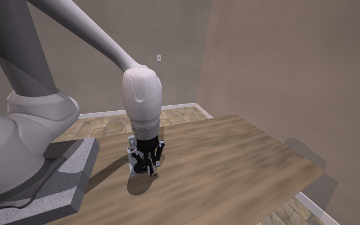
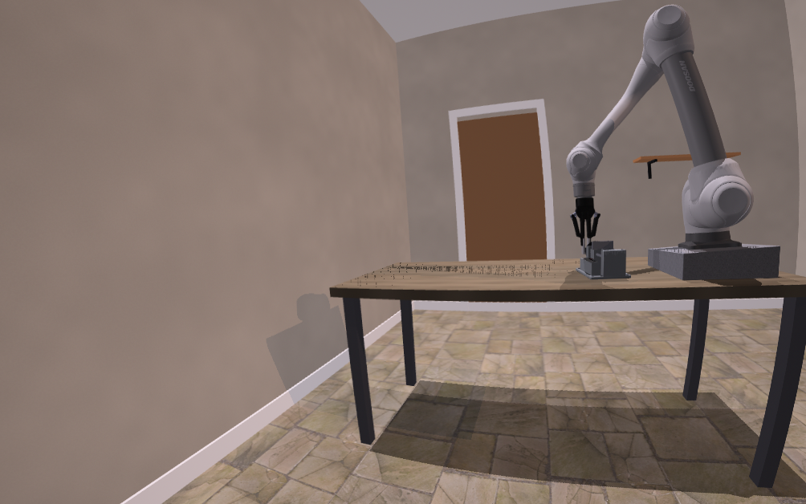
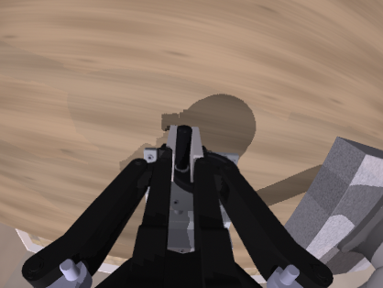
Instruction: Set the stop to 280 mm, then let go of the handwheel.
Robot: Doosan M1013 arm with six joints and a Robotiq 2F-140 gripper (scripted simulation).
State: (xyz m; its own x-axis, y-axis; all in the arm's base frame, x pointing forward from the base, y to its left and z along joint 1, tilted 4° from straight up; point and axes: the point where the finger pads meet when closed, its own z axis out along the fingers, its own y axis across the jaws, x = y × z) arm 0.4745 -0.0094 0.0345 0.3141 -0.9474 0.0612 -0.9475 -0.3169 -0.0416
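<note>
My hand is 1 cm past the handwheel, 2 cm to the right of it and 2 cm above it.
</note>
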